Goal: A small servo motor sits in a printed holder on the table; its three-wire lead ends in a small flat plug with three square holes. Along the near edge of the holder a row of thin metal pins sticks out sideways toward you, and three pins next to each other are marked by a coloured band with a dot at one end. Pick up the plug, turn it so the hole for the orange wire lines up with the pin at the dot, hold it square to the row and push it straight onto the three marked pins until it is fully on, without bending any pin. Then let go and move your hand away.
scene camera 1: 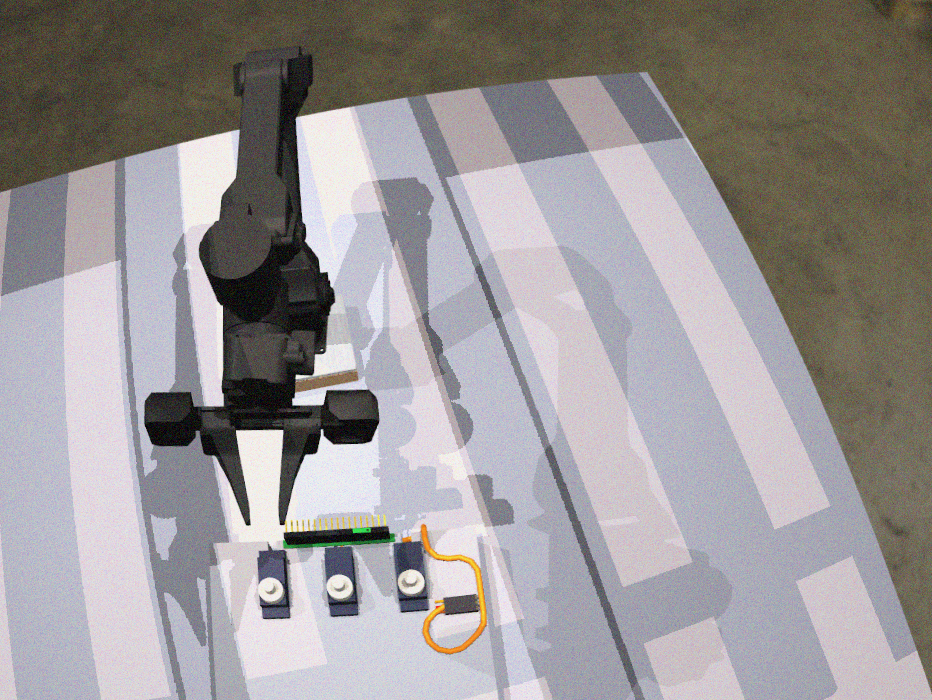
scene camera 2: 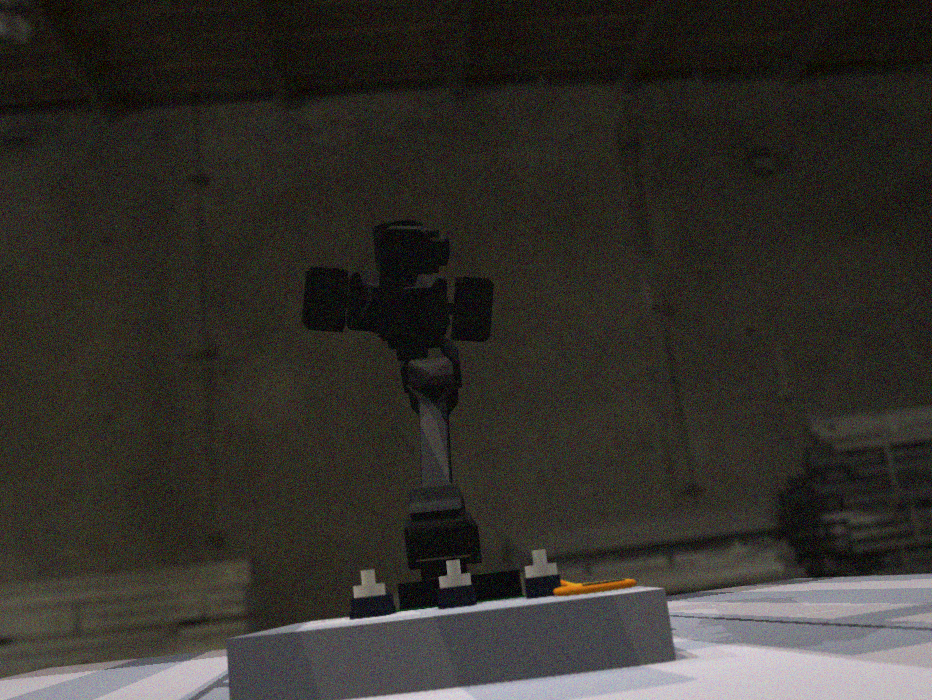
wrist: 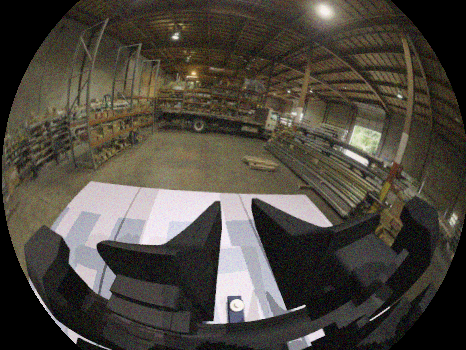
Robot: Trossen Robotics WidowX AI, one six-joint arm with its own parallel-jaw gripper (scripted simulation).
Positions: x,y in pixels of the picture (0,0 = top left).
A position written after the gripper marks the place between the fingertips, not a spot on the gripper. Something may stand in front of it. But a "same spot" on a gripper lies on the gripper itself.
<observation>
The gripper shows in scene camera 1 (265,524), in scene camera 2 and in the wrist view. One and the same spot on the gripper: (scene camera 2: 425,304) is (wrist: 190,310).
</observation>
